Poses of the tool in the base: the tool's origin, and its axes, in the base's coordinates. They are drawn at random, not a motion.
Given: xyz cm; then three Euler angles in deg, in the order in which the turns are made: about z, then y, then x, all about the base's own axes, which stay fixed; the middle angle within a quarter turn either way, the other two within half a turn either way.
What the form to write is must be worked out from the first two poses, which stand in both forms.
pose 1, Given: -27.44 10.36 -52.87 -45.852 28.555 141.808
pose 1, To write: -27.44 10.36 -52.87 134.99 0.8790 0.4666 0.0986
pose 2, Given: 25.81 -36.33 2.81 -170.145 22.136 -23.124
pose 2, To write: 25.81 -36.33 2.81 174.93 -0.2045 -0.1800 -0.9622
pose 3, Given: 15.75 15.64 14.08 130.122 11.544 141.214
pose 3, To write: 15.75 15.64 14.08 173.89 0.4266 -0.8381 0.3400
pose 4, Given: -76.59 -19.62 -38.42 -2.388 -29.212 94.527
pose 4, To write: -76.59 -19.62 -38.42 98.51 0.9426 -0.2063 -0.2625
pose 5, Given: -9.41 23.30 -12.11 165.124 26.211 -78.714
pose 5, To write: -9.41 23.30 -12.11 152.22 0.0967 0.6543 0.7501
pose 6, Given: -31.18 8.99 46.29 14.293 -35.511 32.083
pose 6, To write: -31.18 8.99 46.29 46.54 0.5687 -0.8190 0.0766
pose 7, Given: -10.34 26.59 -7.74 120.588 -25.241 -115.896
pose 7, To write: -10.34 26.59 -7.74 169.01 -0.5129 0.6640 0.5441
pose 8, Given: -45.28 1.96 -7.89 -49.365 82.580 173.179
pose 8, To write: -45.28 1.96 -7.89 143.20 0.7010 0.3677 0.6111
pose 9, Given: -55.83 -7.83 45.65 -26.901 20.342 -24.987
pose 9, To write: -55.83 -7.83 45.65 44.44 -0.6536 0.3124 -0.6893
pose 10, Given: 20.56 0.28 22.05 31.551 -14.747 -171.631
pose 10, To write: 20.56 0.28 22.05 176.01 -0.9550 0.2600 0.1429
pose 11, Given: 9.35 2.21 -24.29 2.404 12.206 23.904
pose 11, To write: 9.35 2.21 -24.29 27.13 0.8870 0.4249 0.1808
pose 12, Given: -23.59 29.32 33.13 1.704 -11.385 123.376
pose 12, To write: -23.59 29.32 33.13 123.52 0.9935 -0.0682 -0.0911
